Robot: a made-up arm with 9 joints. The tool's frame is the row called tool.
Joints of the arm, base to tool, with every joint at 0 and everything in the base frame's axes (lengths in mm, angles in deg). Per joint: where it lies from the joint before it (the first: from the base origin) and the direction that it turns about. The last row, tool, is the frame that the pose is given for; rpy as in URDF.
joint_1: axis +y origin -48.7 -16 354.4
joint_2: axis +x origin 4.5 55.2 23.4
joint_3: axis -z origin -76 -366.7 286.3
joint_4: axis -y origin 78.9 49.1 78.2
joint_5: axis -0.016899 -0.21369 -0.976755 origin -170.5 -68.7 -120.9
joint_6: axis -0.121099 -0.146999 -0.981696 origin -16.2 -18 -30.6
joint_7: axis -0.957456 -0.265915 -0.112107 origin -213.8 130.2 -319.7
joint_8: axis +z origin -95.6 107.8 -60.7
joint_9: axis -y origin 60.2 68 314.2
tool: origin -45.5 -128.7 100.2 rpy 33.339 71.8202 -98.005
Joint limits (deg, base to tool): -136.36..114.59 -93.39..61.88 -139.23..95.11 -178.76..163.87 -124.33..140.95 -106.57..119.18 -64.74..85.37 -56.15..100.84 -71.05..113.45
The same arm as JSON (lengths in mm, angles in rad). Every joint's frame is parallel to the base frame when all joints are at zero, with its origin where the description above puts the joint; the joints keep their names.
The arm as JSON. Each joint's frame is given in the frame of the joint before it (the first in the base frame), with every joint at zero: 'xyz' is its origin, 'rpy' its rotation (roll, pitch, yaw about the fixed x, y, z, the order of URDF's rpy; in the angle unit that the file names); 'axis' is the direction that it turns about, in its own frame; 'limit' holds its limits. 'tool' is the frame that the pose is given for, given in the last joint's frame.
{
  "units": {
    "length": "mm",
    "angle": "rad"
  },
  "joints": [
    {
      "name": "joint_1",
      "type": "revolute",
      "origin": {
        "xyz": [
          -48.7,
          -16.0,
          354.4
        ],
        "rpy": [
          0.0,
          0.0,
          0.0
        ]
      },
      "axis": "+y",
      "limit": {
        "lower": -2.3799,
        "upper": 2.0
      }
    },
    {
      "name": "joint_2",
      "type": "revolute",
      "origin": {
        "xyz": [
          4.5,
          55.2,
          23.4
        ],
        "rpy": [
          0.0,
          0.0,
          0.0
        ]
      },
      "axis": "+x",
      "limit": {
        "lower": -1.63,
        "upper": 1.08
      }
    },
    {
      "name": "joint_3",
      "type": "revolute",
      "origin": {
        "xyz": [
          -76.0,
          -366.7,
          286.3
        ],
        "rpy": [
          0.0,
          0.0,
          0.0
        ]
      },
      "axis": "-z",
      "limit": {
        "lower": -2.43,
        "upper": 1.66
      }
    },
    {
      "name": "joint_4",
      "type": "revolute",
      "origin": {
        "xyz": [
          78.9,
          49.1,
          78.2
        ],
        "rpy": [
          0.0,
          0.0,
          0.0
        ]
      },
      "axis": "-y",
      "limit": {
        "lower": -3.12,
        "upper": 2.8601
      }
    },
    {
      "name": "joint_5",
      "type": "revolute",
      "origin": {
        "xyz": [
          -170.5,
          -68.7,
          -120.9
        ],
        "rpy": [
          0.0,
          0.0,
          0.0
        ]
      },
      "axis": [
        -0.016899,
        -0.21369,
        -0.976755
      ],
      "limit": {
        "lower": -2.17,
        "upper": 2.46
      }
    },
    {
      "name": "joint_6",
      "type": "revolute",
      "origin": {
        "xyz": [
          -16.2,
          -18.0,
          -30.6
        ],
        "rpy": [
          0.0,
          0.0,
          0.0
        ]
      },
      "axis": [
        -0.121099,
        -0.146999,
        -0.981696
      ],
      "limit": {
        "lower": -1.86,
        "upper": 2.0801
      }
    },
    {
      "name": "joint_7",
      "type": "revolute",
      "origin": {
        "xyz": [
          -213.8,
          130.2,
          -319.7
        ],
        "rpy": [
          0.0,
          0.0,
          0.0
        ]
      },
      "axis": [
        -0.957464,
        -0.26589,
        -0.112096
      ],
      "limit": {
        "lower": -1.1299,
        "upper": 1.49
      }
    },
    {
      "name": "joint_8",
      "type": "revolute",
      "origin": {
        "xyz": [
          -95.6,
          107.8,
          -60.7
        ],
        "rpy": [
          0.0,
          0.0,
          0.0
        ]
      },
      "axis": "+z",
      "limit": {
        "lower": -0.98,
        "upper": 1.76
      }
    },
    {
      "name": "joint_9",
      "type": "revolute",
      "origin": {
        "xyz": [
          60.2,
          68.0,
          314.2
        ],
        "rpy": [
          0.0,
          0.0,
          0.0
        ]
      },
      "axis": "-y",
      "limit": {
        "lower": -1.2401,
        "upper": 1.9801
      }
    }
  ],
  "tool": {
    "origin": {
      "xyz": [
        -45.5,
        -128.7,
        100.2
      ],
      "rpy": [
        0.5819,
        1.2535,
        -1.7105
      ]
    }
  }
}

